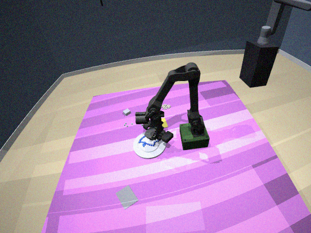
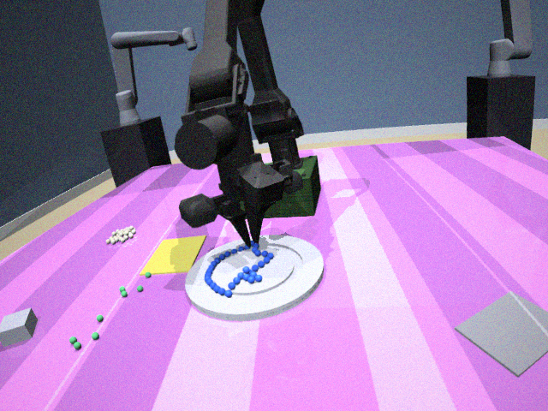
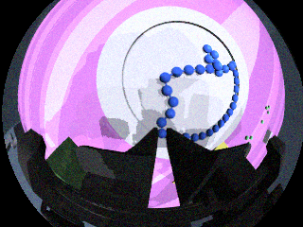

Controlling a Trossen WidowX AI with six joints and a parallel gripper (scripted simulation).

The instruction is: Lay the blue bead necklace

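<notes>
The round white bead board lies 60 mm ahead of my gripper tip, 10 mm to the left of it and 10 mm below it. The rest, counted from my gripper tip: yellow sheet: 10 mm behind, 150 mm to the right, 10 mm below; grey tile: 200 mm ahead, 320 mm to the left, 10 mm below; cube: 210 mm ahead, 320 mm to the right.
</notes>
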